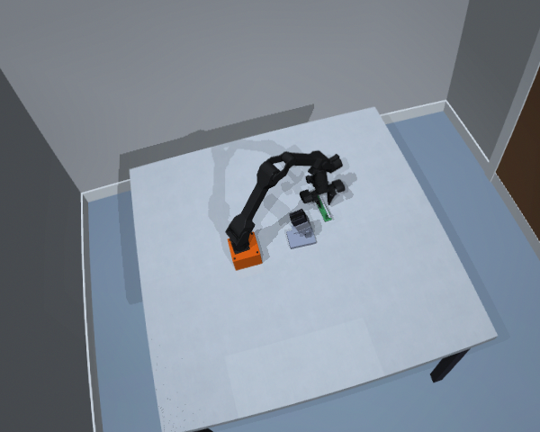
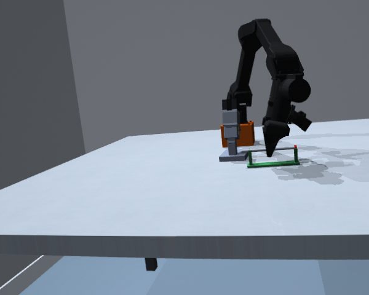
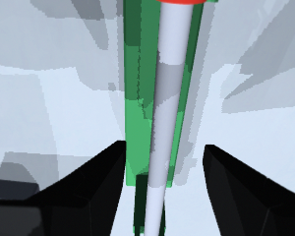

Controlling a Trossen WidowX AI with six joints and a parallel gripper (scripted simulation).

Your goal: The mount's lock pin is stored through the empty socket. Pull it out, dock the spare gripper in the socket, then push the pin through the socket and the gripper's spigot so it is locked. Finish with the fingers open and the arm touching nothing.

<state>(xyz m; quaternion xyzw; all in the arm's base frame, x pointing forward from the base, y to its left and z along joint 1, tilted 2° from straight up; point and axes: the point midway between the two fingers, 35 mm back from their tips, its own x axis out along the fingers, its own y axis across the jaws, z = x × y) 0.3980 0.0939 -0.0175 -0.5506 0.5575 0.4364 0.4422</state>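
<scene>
My gripper tip is 10 mm to the right of the green rack. Also, from my gripper tip: grey mount: 140 mm behind, 100 mm to the right, 20 mm above; dark spare gripper: 140 mm behind, 100 mm to the right, 100 mm above.
</scene>
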